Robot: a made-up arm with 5 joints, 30 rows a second.
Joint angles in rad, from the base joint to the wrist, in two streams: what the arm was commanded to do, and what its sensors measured. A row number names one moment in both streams.
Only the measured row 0 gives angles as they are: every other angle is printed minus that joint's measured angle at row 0.
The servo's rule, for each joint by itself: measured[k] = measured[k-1] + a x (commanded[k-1-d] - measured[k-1]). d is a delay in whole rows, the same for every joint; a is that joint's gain. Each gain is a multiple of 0.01, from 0.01 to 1. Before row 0 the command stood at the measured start. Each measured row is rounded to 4 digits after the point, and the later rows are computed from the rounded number. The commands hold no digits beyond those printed.
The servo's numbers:
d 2
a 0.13 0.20 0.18 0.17 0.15
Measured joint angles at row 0:
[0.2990, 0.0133, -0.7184, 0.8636, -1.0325]
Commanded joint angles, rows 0 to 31:
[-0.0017, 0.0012, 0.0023, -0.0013, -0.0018]
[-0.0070, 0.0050, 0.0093, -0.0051, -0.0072]
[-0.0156, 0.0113, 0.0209, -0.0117, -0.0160]
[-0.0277, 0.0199, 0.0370, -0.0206, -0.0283]
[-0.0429, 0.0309, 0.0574, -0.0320, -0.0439]
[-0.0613, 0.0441, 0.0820, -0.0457, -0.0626]
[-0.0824, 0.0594, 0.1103, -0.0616, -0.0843]
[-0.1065, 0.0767, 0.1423, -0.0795, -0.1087]
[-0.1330, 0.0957, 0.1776, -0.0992, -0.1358]
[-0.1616, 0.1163, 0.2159, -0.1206, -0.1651]
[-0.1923, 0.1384, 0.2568, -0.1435, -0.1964]
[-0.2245, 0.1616, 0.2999, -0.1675, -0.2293]
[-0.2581, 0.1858, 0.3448, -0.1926, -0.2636]
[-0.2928, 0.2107, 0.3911, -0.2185, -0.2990]
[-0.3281, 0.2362, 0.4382, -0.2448, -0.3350]
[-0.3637, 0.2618, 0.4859, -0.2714, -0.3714]
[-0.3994, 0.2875, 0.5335, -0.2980, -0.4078]
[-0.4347, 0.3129, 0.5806, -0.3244, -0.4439]
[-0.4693, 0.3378, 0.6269, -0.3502, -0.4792]
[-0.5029, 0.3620, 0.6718, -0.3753, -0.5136]
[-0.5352, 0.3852, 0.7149, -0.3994, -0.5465]
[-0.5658, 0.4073, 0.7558, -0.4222, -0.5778]
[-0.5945, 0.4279, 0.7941, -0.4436, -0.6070]
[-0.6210, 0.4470, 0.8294, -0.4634, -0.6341]
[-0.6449, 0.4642, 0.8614, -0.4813, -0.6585]
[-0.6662, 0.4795, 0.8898, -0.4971, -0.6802]
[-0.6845, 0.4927, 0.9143, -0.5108, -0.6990]
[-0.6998, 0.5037, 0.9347, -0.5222, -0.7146]
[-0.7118, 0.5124, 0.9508, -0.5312, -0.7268]
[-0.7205, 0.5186, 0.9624, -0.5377, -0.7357]
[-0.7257, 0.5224, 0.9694, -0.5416, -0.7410]
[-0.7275, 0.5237, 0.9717, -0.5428, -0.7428]
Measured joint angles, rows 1 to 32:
[0.0000, 0.0000, 0.0000, 0.0000, 0.0000]
[0.0000, 0.0000, 0.0000, 0.0000, 0.0000]
[-0.0002, 0.0002, 0.0004, -0.0002, -0.0003]
[-0.0011, 0.0012, 0.0020, -0.0010, -0.0013]
[-0.0030, 0.0032, 0.0054, -0.0028, -0.0035]
[-0.0062, 0.0065, 0.0111, -0.0058, -0.0072]
[-0.0110, 0.0114, 0.0194, -0.0103, -0.0127]
[-0.0175, 0.0179, 0.0307, -0.0163, -0.0202]
[-0.0259, 0.0262, 0.0450, -0.0240, -0.0298]
[-0.0364, 0.0363, 0.0625, -0.0334, -0.0416]
[-0.0490, 0.0482, 0.0832, -0.0446, -0.0557]
[-0.0636, 0.0618, 0.1071, -0.0575, -0.0721]
[-0.0803, 0.0771, 0.1340, -0.0721, -0.0907]
[-0.0990, 0.0940, 0.1639, -0.0883, -0.1115]
[-0.1197, 0.1124, 0.1965, -0.1060, -0.1343]
[-0.1422, 0.1321, 0.2315, -0.1251, -0.1590]
[-0.1664, 0.1529, 0.2687, -0.1454, -0.1854]
[-0.1920, 0.1747, 0.3078, -0.1668, -0.2133]
[-0.2190, 0.1973, 0.3484, -0.1891, -0.2425]
[-0.2470, 0.2204, 0.3902, -0.2121, -0.2727]
[-0.2759, 0.2439, 0.4328, -0.2356, -0.3037]
[-0.3054, 0.2675, 0.4758, -0.2593, -0.3352]
[-0.3353, 0.2910, 0.5188, -0.2831, -0.3669]
[-0.3653, 0.3143, 0.5615, -0.3067, -0.3985]
[-0.3951, 0.3370, 0.6034, -0.3300, -0.4298]
[-0.4245, 0.3590, 0.6441, -0.3527, -0.4604]
[-0.4532, 0.3800, 0.6832, -0.3746, -0.4901]
[-0.4809, 0.3999, 0.7204, -0.3954, -0.5186]
[-0.5074, 0.4185, 0.7553, -0.4150, -0.5457]
[-0.5324, 0.4355, 0.7876, -0.4332, -0.5710]
[-0.5557, 0.4509, 0.8170, -0.4499, -0.5944]
[-0.5771, 0.4644, 0.8432, -0.4648, -0.6156]

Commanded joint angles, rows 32 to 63:
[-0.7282, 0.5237, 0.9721, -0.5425, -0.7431]
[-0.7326, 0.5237, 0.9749, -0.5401, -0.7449]
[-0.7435, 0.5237, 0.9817, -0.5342, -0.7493]
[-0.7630, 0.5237, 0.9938, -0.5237, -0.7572]
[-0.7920, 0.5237, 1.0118, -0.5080, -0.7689]
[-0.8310, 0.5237, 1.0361, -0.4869, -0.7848]
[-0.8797, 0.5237, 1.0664, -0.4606, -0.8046]
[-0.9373, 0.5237, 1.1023, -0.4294, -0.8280]
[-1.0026, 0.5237, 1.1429, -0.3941, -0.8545]
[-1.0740, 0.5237, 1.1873, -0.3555, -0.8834]
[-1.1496, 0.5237, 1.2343, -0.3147, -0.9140]
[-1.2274, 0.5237, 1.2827, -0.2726, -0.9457]
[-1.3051, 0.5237, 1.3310, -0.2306, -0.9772]
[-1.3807, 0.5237, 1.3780, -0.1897, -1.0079]
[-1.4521, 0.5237, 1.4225, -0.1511, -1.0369]
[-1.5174, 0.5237, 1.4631, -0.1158, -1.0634]
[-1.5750, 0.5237, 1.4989, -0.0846, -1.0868]
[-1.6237, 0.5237, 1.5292, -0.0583, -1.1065]
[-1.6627, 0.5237, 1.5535, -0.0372, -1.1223]
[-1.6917, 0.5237, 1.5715, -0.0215, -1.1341]
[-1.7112, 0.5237, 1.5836, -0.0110, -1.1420]
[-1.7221, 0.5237, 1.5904, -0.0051, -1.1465]
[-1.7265, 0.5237, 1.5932, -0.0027, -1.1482]
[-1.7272, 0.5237, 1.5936, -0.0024, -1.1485]
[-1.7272, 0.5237, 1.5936, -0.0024, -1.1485]
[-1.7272, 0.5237, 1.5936, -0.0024, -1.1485]
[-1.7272, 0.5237, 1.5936, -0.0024, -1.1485]
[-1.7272, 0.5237, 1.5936, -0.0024, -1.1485]
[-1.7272, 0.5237, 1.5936, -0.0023, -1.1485]
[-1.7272, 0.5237, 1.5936, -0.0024, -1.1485]
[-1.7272, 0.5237, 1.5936, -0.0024, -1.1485]
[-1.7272, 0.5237, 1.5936, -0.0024, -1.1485]
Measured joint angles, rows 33 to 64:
[-0.5964, 0.4760, 0.8659, -0.4779, -0.6344]
[-0.6134, 0.4855, 0.8849, -0.4889, -0.6507]
[-0.6283, 0.4931, 0.9006, -0.4980, -0.6646]
[-0.6419, 0.4992, 0.9140, -0.5052, -0.6766]
[-0.6551, 0.5041, 0.9262, -0.5101, -0.6875]
[-0.6691, 0.5080, 0.9384, -0.5124, -0.6980]
[-0.6851, 0.5111, 0.9516, -0.5117, -0.7086]
[-0.7041, 0.5136, 0.9668, -0.5075, -0.7200]
[-0.7269, 0.5156, 0.9847, -0.4995, -0.7327]
[-0.7543, 0.5172, 1.0059, -0.4876, -0.7470]
[-0.7866, 0.5185, 1.0306, -0.4717, -0.7631]
[-0.8240, 0.5195, 1.0588, -0.4519, -0.7811]
[-0.8663, 0.5203, 1.0904, -0.4286, -0.8010]
[-0.9132, 0.5210, 1.1250, -0.4021, -0.8227]
[-0.9641, 0.5215, 1.1621, -0.3729, -0.8459]
[-1.0183, 0.5219, 1.2010, -0.3418, -0.8702]
[-1.0747, 0.5223, 1.2409, -0.3094, -0.8952]
[-1.1323, 0.5226, 1.2809, -0.2765, -0.9204]
[-1.1899, 0.5228, 1.3201, -0.2439, -0.9454]
[-1.2463, 0.5230, 1.3577, -0.2123, -0.9696]
[-1.3004, 0.5231, 1.3929, -0.1825, -0.9925]
[-1.3513, 0.5232, 1.4250, -0.1551, -1.0137]
[-1.3981, 0.5233, 1.4535, -0.1306, -1.0329]
[-1.4402, 0.5234, 1.4781, -0.1093, -1.0499]
[-1.4774, 0.5235, 1.4988, -0.0912, -1.0646]
[-1.5099, 0.5235, 1.5159, -0.0761, -1.0772]
[-1.5381, 0.5235, 1.5299, -0.0636, -1.0879]
[-1.5627, 0.5235, 1.5414, -0.0532, -1.0970]
[-1.5841, 0.5235, 1.5508, -0.0446, -1.1047]
[-1.6027, 0.5235, 1.5585, -0.0374, -1.1113]
[-1.6189, 0.5235, 1.5648, -0.0314, -1.1169]
[-1.6330, 0.5235, 1.5700, -0.0265, -1.1216]

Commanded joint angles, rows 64 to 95:
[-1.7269, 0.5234, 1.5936, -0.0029, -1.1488]
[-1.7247, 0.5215, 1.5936, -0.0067, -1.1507]
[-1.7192, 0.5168, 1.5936, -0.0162, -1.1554]
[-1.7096, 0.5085, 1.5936, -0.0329, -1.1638]
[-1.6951, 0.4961, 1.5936, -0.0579, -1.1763]
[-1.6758, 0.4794, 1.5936, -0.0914, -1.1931]
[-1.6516, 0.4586, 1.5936, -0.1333, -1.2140]
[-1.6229, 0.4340, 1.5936, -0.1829, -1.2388]
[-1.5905, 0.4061, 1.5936, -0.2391, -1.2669]
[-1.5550, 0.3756, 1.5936, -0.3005, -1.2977]
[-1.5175, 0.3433, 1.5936, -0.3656, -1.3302]
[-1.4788, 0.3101, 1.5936, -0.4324, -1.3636]
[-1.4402, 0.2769, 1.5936, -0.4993, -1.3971]
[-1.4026, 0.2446, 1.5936, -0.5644, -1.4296]
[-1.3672, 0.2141, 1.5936, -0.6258, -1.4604]
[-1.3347, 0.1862, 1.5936, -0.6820, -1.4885]
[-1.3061, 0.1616, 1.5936, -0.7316, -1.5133]
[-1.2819, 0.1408, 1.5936, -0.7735, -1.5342]
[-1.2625, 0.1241, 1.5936, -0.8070, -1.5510]
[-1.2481, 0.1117, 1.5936, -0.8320, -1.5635]
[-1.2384, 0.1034, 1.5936, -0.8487, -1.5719]
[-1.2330, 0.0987, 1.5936, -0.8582, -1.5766]
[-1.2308, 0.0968, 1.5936, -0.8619, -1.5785]
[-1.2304, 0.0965, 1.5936, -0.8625, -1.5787]
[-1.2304, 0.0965, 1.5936, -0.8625, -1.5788]
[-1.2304, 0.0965, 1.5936, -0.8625, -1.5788]
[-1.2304, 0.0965, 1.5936, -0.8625, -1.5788]
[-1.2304, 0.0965, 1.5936, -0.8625, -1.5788]
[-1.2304, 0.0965, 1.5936, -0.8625, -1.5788]
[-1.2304, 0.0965, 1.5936, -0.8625, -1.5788]
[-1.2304, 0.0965, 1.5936, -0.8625, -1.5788]
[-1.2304, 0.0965, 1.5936, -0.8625, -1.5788]
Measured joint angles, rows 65 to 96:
[-1.6452, 0.5235, 1.5742, -0.0224, -1.1256]
[-1.6559, 0.5235, 1.5777, -0.0190, -1.1290]
[-1.6651, 0.5235, 1.5806, -0.0163, -1.1320]
[-1.6728, 0.5231, 1.5829, -0.0147, -1.1348]
[-1.6788, 0.5218, 1.5848, -0.0150, -1.1379]
[-1.6828, 0.5191, 1.5864, -0.0180, -1.1418]
[-1.6844, 0.5145, 1.5877, -0.0248, -1.1470]
[-1.6833, 0.5075, 1.5888, -0.0361, -1.1539]
[-1.6792, 0.4977, 1.5897, -0.0526, -1.1629]
[-1.6719, 0.4850, 1.5904, -0.0748, -1.1743]
[-1.6613, 0.4692, 1.5910, -0.1027, -1.1882]
[-1.6475, 0.4505, 1.5915, -0.1363, -1.2046]
[-1.6306, 0.4291, 1.5919, -0.1753, -1.2234]
[-1.6109, 0.4053, 1.5922, -0.2190, -1.2444]
[-1.5887, 0.3796, 1.5925, -0.2667, -1.2673]
[-1.5645, 0.3526, 1.5927, -0.3173, -1.2916]
[-1.5389, 0.3249, 1.5929, -0.3697, -1.3169]
[-1.5124, 0.2972, 1.5930, -0.4228, -1.3426]
[-1.4856, 0.2701, 1.5931, -0.4753, -1.3682]
[-1.4591, 0.2442, 1.5932, -0.5260, -1.3931]
[-1.4335, 0.2202, 1.5933, -0.5738, -1.4168]
[-1.4094, 0.1985, 1.5934, -0.6177, -1.4388]
[-1.3872, 0.1795, 1.5934, -0.6570, -1.4588]
[-1.3672, 0.1633, 1.5934, -0.6912, -1.4765]
[-1.3495, 0.1500, 1.5934, -0.7202, -1.4918]
[-1.3340, 0.1393, 1.5934, -0.7444, -1.5048]
[-1.3205, 0.1307, 1.5934, -0.7645, -1.5159]
[-1.3088, 0.1239, 1.5934, -0.7812, -1.5253]
[-1.2986, 0.1184, 1.5934, -0.7950, -1.5333]
[-1.2897, 0.1140, 1.5934, -0.8065, -1.5401]
[-1.2820, 0.1105, 1.5934, -0.8160, -1.5459]
[-1.2753, 0.1077, 1.5934, -0.8239, -1.5508]

